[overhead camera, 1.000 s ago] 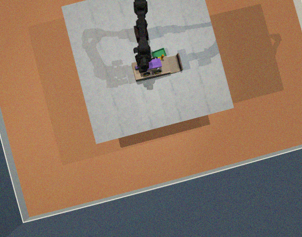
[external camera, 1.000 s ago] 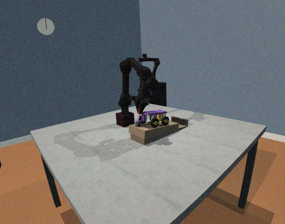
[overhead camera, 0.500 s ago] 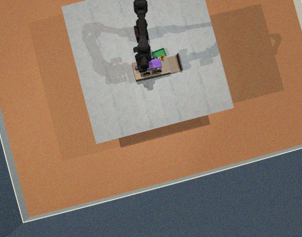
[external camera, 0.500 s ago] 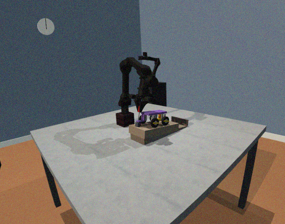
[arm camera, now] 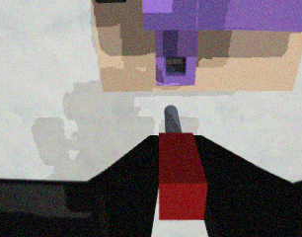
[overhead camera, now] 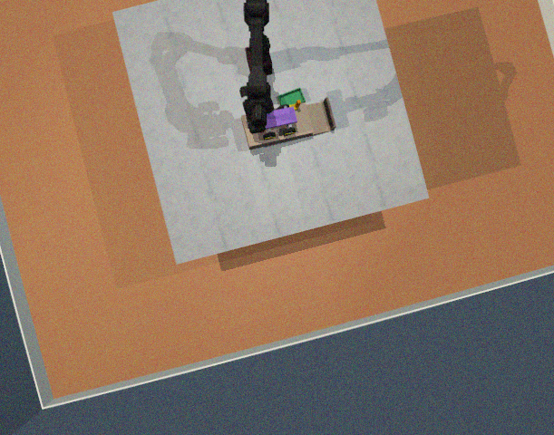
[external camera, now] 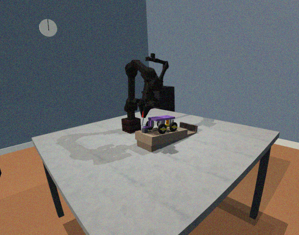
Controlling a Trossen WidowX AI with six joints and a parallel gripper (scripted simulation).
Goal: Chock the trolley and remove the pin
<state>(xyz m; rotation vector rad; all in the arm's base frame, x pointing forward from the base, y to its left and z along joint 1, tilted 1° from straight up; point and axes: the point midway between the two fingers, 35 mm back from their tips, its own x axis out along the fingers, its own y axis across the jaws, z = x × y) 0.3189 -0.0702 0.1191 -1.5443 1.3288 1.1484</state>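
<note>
My gripper tip is 210 mm to the right of the yellow chock, 90 mm above it and 70 mm past it. Round my gripper tip: purple trolley (120 mm to the left, 60 mm below); raised brown end wall (390 mm to the left, 150 mm below, 40 mm behind); red-headed stop pin (right at my gripper tip).
</note>
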